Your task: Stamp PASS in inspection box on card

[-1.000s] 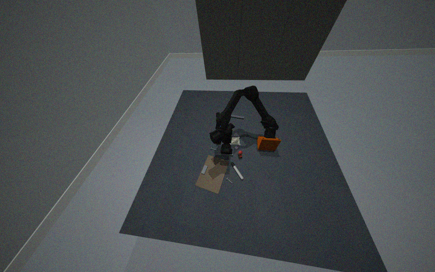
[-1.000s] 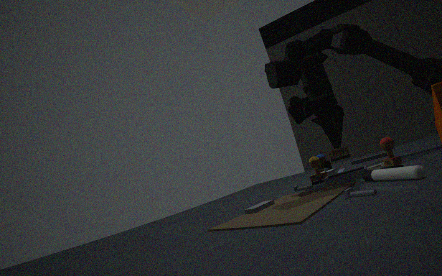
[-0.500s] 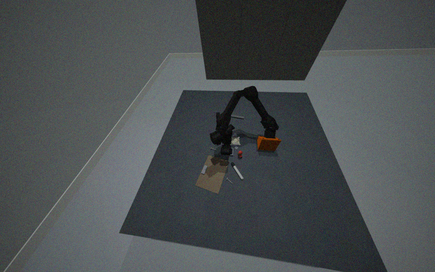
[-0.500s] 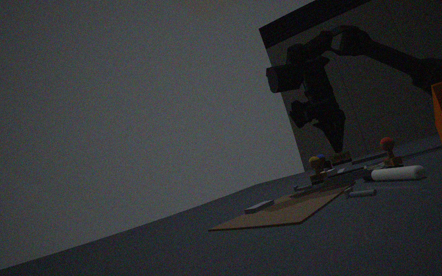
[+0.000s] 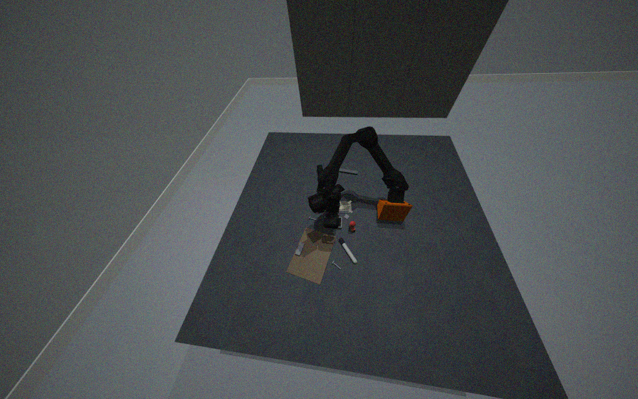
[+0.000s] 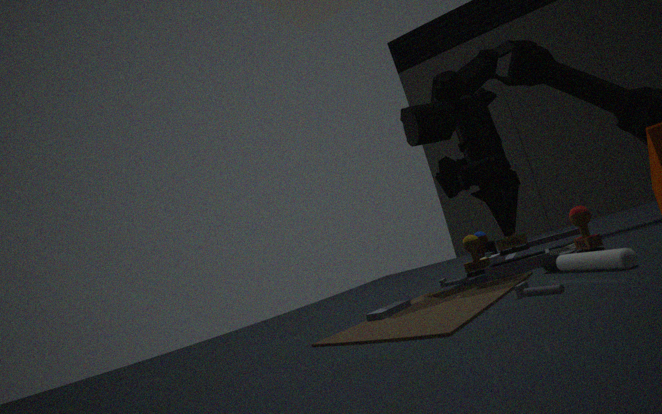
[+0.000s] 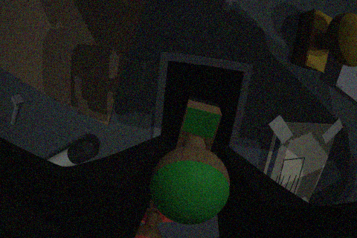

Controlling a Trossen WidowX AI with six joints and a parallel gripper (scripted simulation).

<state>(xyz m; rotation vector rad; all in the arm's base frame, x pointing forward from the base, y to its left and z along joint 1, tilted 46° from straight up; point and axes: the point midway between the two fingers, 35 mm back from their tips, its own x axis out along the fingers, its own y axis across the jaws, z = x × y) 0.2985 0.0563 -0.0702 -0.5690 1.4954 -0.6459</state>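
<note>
My gripper tip is 50 mm above the black ink pad. Also, from my gripper tip: red-knobbed stamp 100 mm behind, 20 mm to the left, 30 mm below; yellow-knobbed stamp 70 mm ahead, 80 mm to the right, 30 mm below; green-knobbed PASS stamp right at my gripper tip.
</note>
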